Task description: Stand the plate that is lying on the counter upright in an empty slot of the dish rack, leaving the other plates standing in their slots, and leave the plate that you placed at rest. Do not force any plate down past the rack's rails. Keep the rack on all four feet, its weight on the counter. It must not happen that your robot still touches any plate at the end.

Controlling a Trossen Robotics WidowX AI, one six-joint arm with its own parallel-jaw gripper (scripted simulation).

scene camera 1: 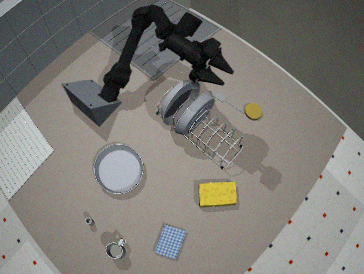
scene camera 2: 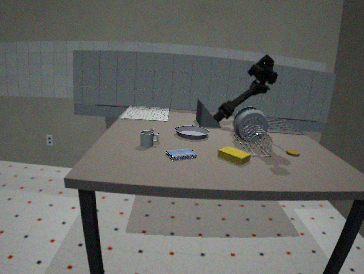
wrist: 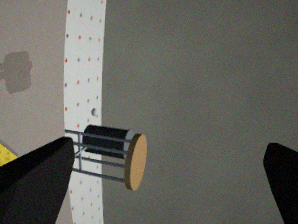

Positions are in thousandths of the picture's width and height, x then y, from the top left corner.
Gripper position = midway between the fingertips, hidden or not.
Note:
In view: the gripper (scene camera 1: 628, 290), a grey plate (scene camera 1: 326, 615), a grey plate (scene camera 1: 554, 381) and a grey plate (scene camera 1: 499, 338).
The gripper shows as well in the wrist view (wrist: 586, 681).

